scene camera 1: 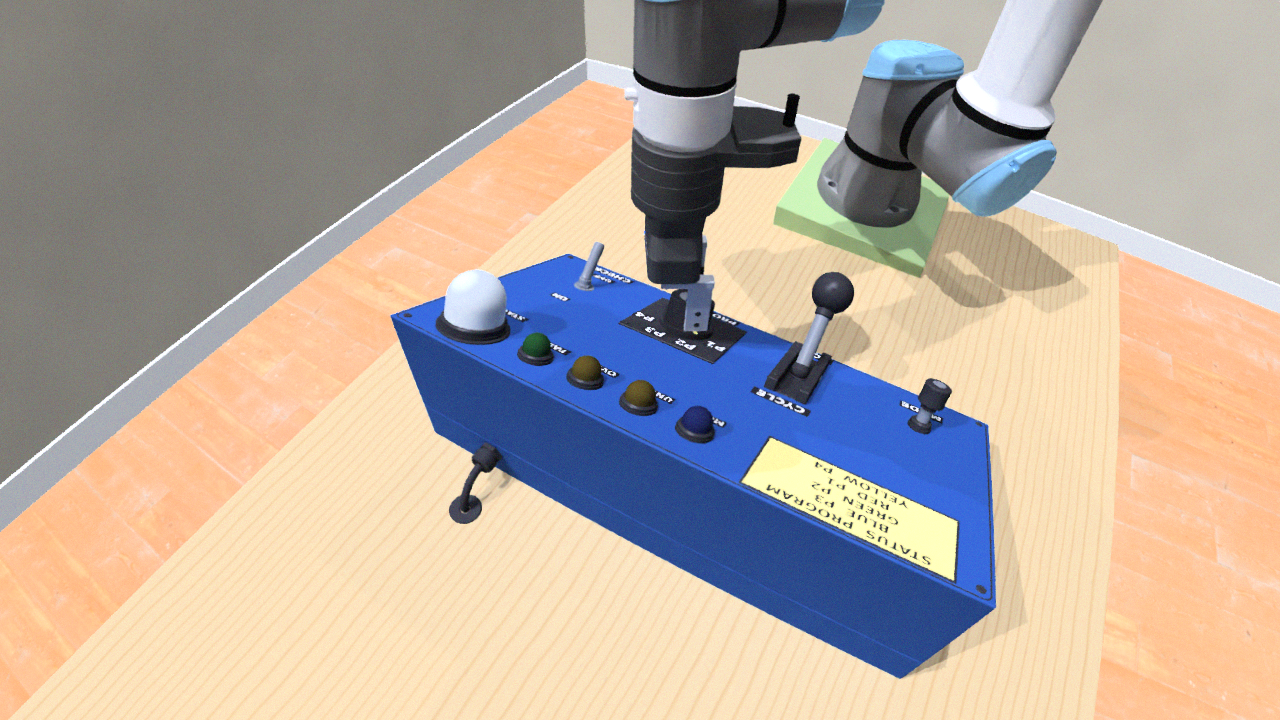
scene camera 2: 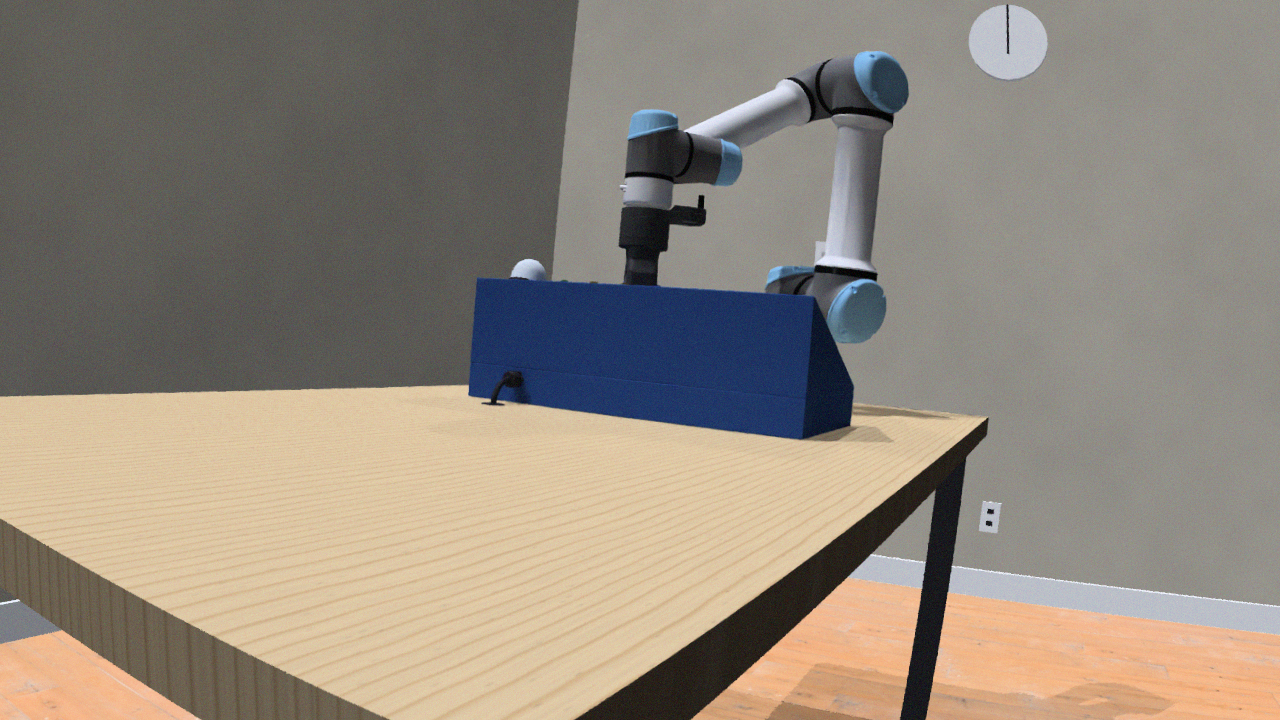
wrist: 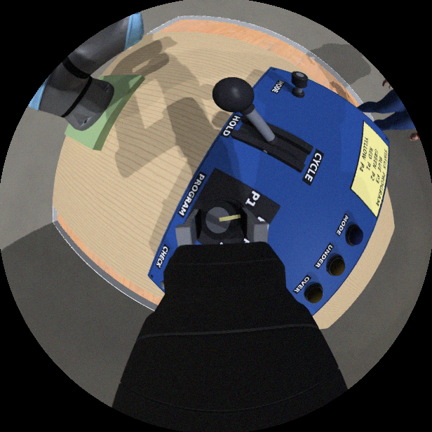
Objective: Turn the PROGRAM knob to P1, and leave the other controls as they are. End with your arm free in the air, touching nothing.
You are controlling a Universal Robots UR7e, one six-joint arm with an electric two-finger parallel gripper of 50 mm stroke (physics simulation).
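Places are measured from the arm's base along level axes (x ahead, y left, z up), in millimetres.
Where they show: gripper, fingertip midpoint: (scene camera 1: pixel 692 309); arm's base, origin of the base link: (scene camera 1: pixel 866 194).
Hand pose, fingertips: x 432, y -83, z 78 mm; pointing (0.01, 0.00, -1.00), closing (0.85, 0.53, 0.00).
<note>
Things, the pixels of their top centre, and the offset from my fingertips. "spot": a spot on its surface instead. Level surfaces: height alone.
- PROGRAM knob, middle of its top: (scene camera 1: pixel 691 294) 2 mm ahead, 2 mm right, 20 mm up
- black plate, its level: 9 mm down
- CYCLE lever, middle of its top: (scene camera 1: pixel 819 318) 18 mm back, 118 mm left, 33 mm up
- CHECK toggle, middle of its top: (scene camera 1: pixel 591 249) 7 mm back, 121 mm right, 20 mm up
- MODE control, middle of its top: (scene camera 1: pixel 938 391) 5 mm ahead, 238 mm left, 28 mm up
- white dome, surface spot: (scene camera 1: pixel 475 300) spot: 163 mm ahead, 118 mm right, 88 mm up
- yellow card, middle of its top: (scene camera 1: pixel 860 493) 160 mm ahead, 203 mm left, 62 mm up
The PROGRAM knob (scene camera 1: pixel 677 307) (wrist: pixel 216 220) is a dark round knob on a black plate (scene camera 1: pixel 716 347) (wrist: pixel 217 181) with white labels. My gripper (scene camera 1: pixel 689 315) (wrist: pixel 220 217) points down and is shut on the knob, one finger on each side. In the wrist view the yellow pointer line (wrist: pixel 231 218) aims between the P1 label (wrist: pixel 252 198) and the mostly hidden P2 label, at a slant to both. The P3 and P4 labels are largely covered by the gripper there. In scene camera 2 the fingers and knob are hidden behind the blue box (scene camera 2: pixel 640 349).
The CYCLE lever (scene camera 1: pixel 814 335) (wrist: pixel 260 122) stands near the knob, the CHECK toggle (scene camera 1: pixel 591 265) on its other side. Beyond the lever is the MODE control (scene camera 1: pixel 934 394) (wrist: pixel 299 82). A white dome (scene camera 1: pixel 475 300), several small lamps and a yellow card (scene camera 1: pixel 850 505) (wrist: pixel 372 170) are on the panel.
</note>
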